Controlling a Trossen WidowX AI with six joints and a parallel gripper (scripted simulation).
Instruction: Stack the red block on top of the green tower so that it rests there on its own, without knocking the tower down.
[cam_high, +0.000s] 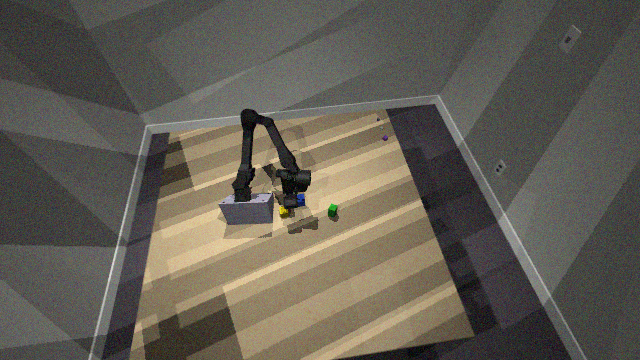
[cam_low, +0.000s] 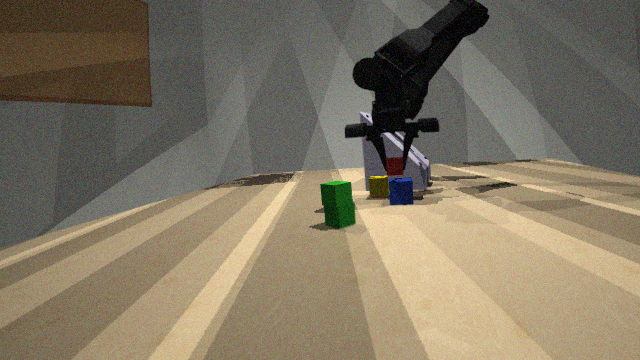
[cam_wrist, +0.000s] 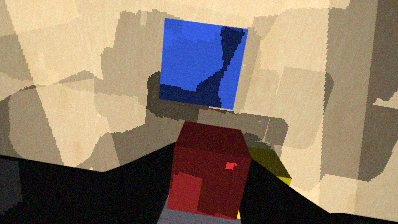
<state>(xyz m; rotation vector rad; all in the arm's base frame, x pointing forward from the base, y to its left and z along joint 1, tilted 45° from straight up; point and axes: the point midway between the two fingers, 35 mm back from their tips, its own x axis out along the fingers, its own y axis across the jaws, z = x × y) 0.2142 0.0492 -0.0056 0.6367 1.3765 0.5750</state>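
Right now my gripper tip is 50 mm short of the blue block, 40 mm above it and 10 mm to the right of it. The rest, counted from my gripper tip: red block: 10 mm above; then green block: 190 mm ahead, 80 mm to the right, 10 mm below; then yellow block: 40 mm to the right, 40 mm below, 40 mm behind.
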